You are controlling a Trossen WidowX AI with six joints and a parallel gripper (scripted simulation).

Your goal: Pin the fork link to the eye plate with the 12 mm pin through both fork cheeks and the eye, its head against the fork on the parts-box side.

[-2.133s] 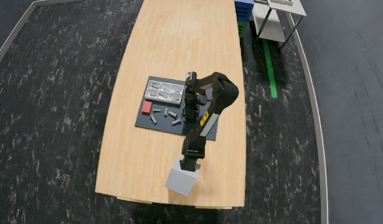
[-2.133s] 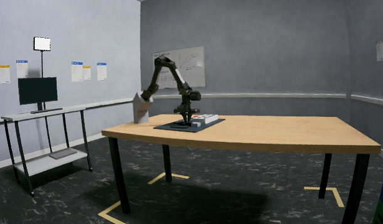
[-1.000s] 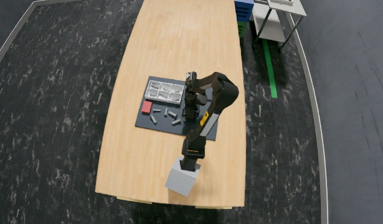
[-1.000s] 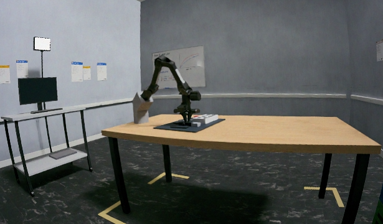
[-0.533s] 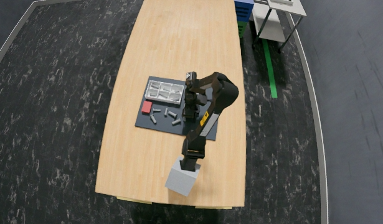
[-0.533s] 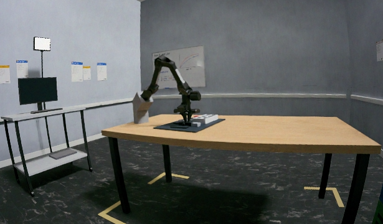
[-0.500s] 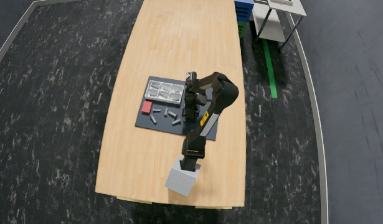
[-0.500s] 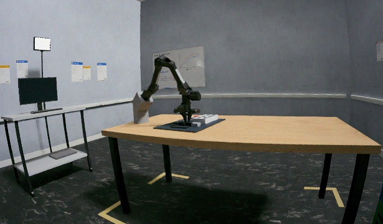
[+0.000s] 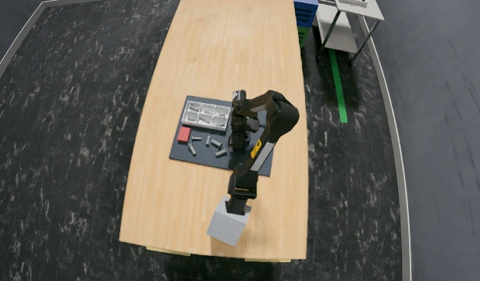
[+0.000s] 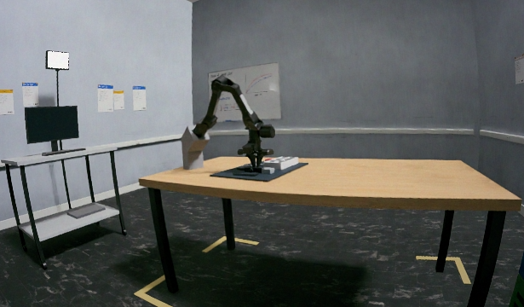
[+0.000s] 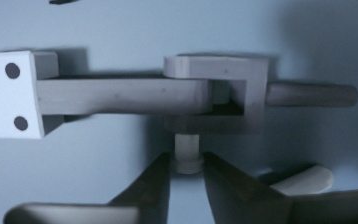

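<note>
My hand is 40 mm to the left of the eye plate and 30 mm above it. From my hand the other things lie so: long dark bar 120 mm to the right, 40 mm below; pin 60 mm behind, 40 mm to the left, 30 mm below; dark mat 60 mm to the left, 50 mm below, 20 mm ahead.
</note>
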